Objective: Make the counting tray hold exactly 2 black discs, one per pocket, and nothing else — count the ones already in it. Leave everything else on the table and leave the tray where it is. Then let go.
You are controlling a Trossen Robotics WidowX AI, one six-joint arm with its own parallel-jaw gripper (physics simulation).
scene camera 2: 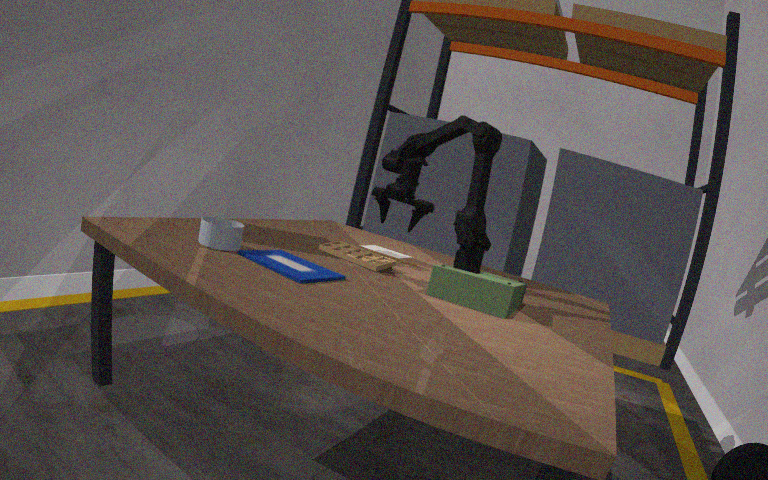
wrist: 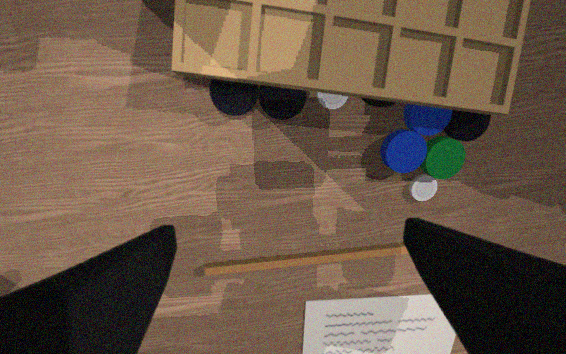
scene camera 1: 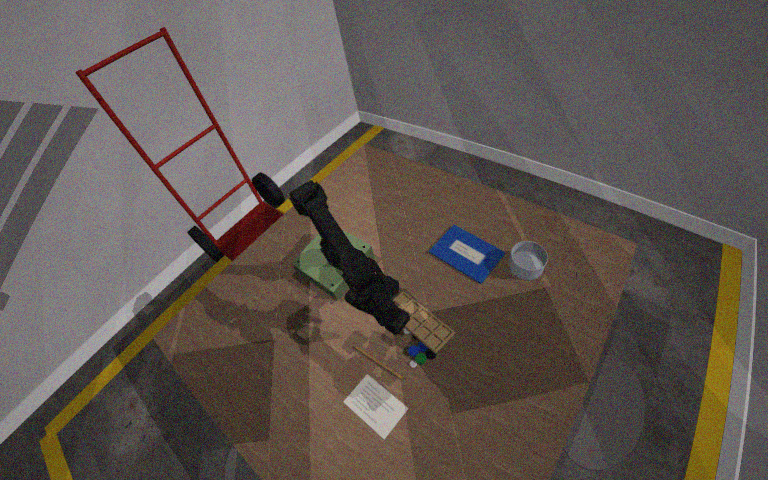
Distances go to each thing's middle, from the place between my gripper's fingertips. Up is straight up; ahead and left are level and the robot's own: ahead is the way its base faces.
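Labels:
The green disc point(wrist: 445, 156) is 13 cm ahead of my hand, 1 cm to the right of it and 10 cm below it. I find the counting tray point(scene camera 1: 433, 333) 10 cm below my hand as well, but 9 cm to the left of it and 6 cm ahead of it. Then there is the bowl point(scene camera 2: 218, 233), which from my hand is 44 cm to the left, 30 cm ahead and 8 cm below. The thin wooden stick point(wrist: 262, 263) is 11 cm below my hand, 9 cm to the right of it and 2 cm ahead of it.

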